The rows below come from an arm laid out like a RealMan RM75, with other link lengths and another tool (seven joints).
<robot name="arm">
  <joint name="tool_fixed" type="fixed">
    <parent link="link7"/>
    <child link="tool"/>
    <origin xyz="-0.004 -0.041 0.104" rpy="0 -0.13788 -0.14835"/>
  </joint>
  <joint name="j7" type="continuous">
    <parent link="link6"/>
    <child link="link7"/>
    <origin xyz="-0.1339 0 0" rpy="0 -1.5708 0"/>
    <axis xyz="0 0 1"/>
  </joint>
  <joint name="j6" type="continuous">
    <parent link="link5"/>
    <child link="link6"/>
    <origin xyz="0 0 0" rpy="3.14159 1.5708 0"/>
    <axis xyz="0 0 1"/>
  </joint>
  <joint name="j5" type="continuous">
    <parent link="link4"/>
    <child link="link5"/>
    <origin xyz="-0.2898 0 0" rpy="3.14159 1.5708 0"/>
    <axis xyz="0 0 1"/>
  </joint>
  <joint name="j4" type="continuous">
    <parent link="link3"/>
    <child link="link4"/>
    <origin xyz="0 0 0" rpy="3.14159 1.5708 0"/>
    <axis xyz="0 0 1"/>
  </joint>
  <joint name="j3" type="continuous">
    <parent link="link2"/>
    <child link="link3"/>
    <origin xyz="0 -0.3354 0" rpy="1.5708 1.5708 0"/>
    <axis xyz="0 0 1"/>
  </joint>
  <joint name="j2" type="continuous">
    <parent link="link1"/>
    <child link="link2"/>
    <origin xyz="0 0 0" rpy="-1.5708 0 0"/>
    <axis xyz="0 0 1"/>
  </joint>
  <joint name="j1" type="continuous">
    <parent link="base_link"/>
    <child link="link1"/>
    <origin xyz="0 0 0.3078"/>
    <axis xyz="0 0 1"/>
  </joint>
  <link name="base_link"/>
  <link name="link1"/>
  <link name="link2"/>
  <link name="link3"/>
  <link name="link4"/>
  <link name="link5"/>
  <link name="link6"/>
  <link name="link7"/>
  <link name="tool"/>
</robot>
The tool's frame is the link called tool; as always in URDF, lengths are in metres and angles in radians. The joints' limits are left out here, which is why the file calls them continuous.
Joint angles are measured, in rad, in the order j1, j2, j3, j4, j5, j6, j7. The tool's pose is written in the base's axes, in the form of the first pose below.
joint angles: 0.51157 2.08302 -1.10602 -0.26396 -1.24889 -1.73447 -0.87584
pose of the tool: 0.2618 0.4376 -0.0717 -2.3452 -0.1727 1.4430
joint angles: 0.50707 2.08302 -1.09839 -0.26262 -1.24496 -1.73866 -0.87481
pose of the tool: 0.2637 0.4374 -0.0691 -2.3317 -0.1644 1.4471
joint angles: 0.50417 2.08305 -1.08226 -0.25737 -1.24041 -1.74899 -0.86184
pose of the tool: 0.2655 0.4375 -0.0651 -2.3119 -0.1401 1.4643
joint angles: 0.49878 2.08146 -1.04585 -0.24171 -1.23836 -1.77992 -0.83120
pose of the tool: 0.2694 0.4354 -0.0567 -2.2755 -0.0877 1.5094
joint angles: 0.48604 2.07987 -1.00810 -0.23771 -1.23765 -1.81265 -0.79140
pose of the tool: 0.2745 0.4323 -0.0462 -2.2366 -0.0360 1.5551
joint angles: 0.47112 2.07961 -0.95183 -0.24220 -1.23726 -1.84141 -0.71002
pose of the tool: 0.2816 0.4322 -0.0327 -2.1855 0.0566 1.6136
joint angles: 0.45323 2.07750 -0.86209 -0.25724 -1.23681 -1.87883 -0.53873
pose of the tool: 0.2923 0.4343 -0.0111 -2.1095 0.2292 1.7185
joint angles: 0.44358 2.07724 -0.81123 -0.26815 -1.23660 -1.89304 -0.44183
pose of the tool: 0.2989 0.4357 0.0005 -2.0630 0.3223 1.7719
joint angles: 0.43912 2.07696 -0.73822 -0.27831 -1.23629 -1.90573 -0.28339
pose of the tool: 0.3064 0.4396 0.0145 -1.9941 0.4762 1.8592
